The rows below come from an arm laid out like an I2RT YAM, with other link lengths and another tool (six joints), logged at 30 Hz.
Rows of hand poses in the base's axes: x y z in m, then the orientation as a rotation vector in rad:
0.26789, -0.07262, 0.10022, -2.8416, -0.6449, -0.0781
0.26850, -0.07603, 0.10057, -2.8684, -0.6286, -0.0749
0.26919, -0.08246, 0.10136, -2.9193, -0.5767, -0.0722
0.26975, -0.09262, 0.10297, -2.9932, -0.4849, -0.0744
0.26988, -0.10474, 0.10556, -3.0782, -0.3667, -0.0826
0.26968, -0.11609, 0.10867, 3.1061, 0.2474, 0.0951
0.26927, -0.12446, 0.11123, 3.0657, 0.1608, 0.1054
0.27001, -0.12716, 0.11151, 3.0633, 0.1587, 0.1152
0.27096, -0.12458, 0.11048, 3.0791, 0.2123, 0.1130
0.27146, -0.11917, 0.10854, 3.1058, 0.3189, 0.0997
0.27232, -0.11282, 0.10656, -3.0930, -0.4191, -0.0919
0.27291, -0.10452, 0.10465, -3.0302, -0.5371, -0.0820
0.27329, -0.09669, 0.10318, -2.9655, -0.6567, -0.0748
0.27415, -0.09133, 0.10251, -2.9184, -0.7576, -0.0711
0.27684, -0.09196, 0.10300, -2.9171, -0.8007, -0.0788
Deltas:
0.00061, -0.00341, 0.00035, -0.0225, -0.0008, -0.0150
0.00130, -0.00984, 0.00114, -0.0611, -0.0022, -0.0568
0.00186, -0.02000, 0.00275, -0.1158, -0.0073, -0.1268
0.00199, -0.03212, 0.00534, -0.1804, -0.0166, -0.2129
0.00179, -0.04347, 0.00845, -0.2411, -0.0295, -0.2936
0.00138, -0.05184, 0.01101, -0.2834, -0.0409, -0.3498
0.00212, -0.05454, 0.01129, -0.2840, -0.0475, -0.3518
0.00307, -0.05196, 0.01026, -0.2664, -0.0453, -0.3170
0.00357, -0.04655, 0.00832, -0.2348, -0.0361, -0.2483
0.00443, -0.04020, 0.00634, -0.2005, -0.0306, -0.1822
0.00502, -0.03190, 0.00443, -0.1593, -0.0248, -0.0992
0.00540, -0.02407, 0.00296, -0.1212, -0.0219, -0.0132
0.00626, -0.01871, 0.00229, -0.0999, -0.0233, 0.0591
0.00895, -0.01934, 0.00278, -0.1085, -0.0335, 0.0859

